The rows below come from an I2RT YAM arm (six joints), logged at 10 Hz.
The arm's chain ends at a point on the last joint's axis. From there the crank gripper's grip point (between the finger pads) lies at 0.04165 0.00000 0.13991 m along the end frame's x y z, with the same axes.
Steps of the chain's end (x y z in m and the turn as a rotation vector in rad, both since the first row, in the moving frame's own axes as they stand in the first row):
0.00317, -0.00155, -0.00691, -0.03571, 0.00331, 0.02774
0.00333, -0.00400, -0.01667, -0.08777, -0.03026, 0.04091
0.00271, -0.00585, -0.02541, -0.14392, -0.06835, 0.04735
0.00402, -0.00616, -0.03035, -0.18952, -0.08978, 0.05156
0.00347, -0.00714, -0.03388, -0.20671, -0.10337, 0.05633
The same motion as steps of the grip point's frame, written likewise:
0.00355, 0.00460, -0.00716, -0.03571, 0.00331, 0.02774
-0.00120, 0.00993, -0.01609, -0.08777, -0.03026, 0.04091
-0.00743, 0.01613, -0.02449, -0.14392, -0.06835, 0.04735
-0.00935, 0.02231, -0.02991, -0.18952, -0.08978, 0.05156
-0.01195, 0.02387, -0.03358, -0.20671, -0.10337, 0.05633

